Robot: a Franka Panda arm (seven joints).
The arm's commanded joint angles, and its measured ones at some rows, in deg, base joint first. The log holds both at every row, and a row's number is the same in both.
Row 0, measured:
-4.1 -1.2 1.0 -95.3 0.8 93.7 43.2
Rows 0 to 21, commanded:
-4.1 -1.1 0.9 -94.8 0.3 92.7 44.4
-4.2 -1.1 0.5 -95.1 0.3 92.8 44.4
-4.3 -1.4 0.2 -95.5 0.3 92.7 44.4
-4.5 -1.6 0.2 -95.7 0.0 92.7 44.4
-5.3 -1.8 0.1 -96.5 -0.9 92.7 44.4
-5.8 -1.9 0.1 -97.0 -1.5 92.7 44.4
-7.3 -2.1 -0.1 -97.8 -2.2 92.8 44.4
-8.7 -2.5 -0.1 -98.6 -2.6 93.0 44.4
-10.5 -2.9 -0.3 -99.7 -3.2 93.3 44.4
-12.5 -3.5 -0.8 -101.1 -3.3 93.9 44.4
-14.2 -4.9 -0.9 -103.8 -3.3 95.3 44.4
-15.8 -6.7 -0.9 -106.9 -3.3 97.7 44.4
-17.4 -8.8 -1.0 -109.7 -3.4 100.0 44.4
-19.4 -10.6 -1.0 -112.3 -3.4 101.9 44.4
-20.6 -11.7 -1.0 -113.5 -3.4 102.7 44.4
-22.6 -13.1 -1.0 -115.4 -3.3 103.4 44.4
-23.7 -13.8 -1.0 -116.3 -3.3 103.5 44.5
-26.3 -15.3 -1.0 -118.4 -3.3 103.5 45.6
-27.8 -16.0 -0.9 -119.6 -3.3 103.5 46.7
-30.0 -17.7 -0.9 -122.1 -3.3 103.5 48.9
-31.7 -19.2 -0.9 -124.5 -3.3 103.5 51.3
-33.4 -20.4 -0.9 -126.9 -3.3 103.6 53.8
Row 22, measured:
-28.3 -14.3 -2.0 -117.9 -2.8 101.6 47.0
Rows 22 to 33, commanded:
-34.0 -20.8 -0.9 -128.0 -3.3 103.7 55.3
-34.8 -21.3 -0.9 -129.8 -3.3 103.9 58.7
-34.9 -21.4 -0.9 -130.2 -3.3 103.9 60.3
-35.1 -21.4 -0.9 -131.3 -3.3 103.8 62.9
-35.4 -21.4 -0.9 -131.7 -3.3 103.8 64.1
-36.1 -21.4 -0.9 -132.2 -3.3 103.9 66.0
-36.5 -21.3 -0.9 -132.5 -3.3 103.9 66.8
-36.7 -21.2 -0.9 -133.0 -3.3 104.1 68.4
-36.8 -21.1 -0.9 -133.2 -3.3 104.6 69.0
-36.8 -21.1 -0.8 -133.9 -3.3 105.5 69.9
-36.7 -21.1 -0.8 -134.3 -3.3 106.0 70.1
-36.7 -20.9 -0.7 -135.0 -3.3 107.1 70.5
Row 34, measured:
-35.8 -20.2 -1.9 -132.5 -2.8 103.9 67.4
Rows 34 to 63, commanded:
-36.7 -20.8 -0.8 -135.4 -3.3 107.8 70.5
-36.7 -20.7 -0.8 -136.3 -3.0 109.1 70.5
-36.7 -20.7 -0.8 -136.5 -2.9 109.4 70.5
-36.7 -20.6 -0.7 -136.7 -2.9 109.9 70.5
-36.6 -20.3 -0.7 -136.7 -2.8 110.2 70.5
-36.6 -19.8 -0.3 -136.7 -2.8 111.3 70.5
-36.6 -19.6 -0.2 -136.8 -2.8 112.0 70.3
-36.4 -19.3 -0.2 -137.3 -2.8 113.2 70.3
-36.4 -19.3 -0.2 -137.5 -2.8 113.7 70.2
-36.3 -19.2 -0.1 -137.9 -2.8 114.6 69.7
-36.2 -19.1 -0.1 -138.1 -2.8 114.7 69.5
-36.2 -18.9 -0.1 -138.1 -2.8 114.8 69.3
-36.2 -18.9 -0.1 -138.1 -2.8 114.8 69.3
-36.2 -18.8 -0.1 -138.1 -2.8 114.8 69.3
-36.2 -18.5 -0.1 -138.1 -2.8 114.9 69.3
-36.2 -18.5 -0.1 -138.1 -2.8 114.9 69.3
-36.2 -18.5 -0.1 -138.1 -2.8 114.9 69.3
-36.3 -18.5 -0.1 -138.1 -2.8 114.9 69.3
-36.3 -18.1 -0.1 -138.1 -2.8 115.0 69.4
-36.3 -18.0 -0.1 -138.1 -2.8 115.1 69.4
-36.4 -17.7 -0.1 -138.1 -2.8 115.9 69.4
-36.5 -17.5 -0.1 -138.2 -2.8 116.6 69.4
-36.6 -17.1 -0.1 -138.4 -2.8 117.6 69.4
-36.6 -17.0 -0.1 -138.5 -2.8 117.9 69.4
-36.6 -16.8 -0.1 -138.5 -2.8 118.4 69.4
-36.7 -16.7 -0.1 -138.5 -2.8 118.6 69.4
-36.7 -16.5 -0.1 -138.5 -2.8 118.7 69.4
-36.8 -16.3 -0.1 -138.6 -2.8 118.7 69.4
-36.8 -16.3 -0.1 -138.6 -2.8 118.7 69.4
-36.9 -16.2 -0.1 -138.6 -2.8 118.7 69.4
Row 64, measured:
-36.0 -16.5 -0.8 -138.1 -2.8 117.1 69.4
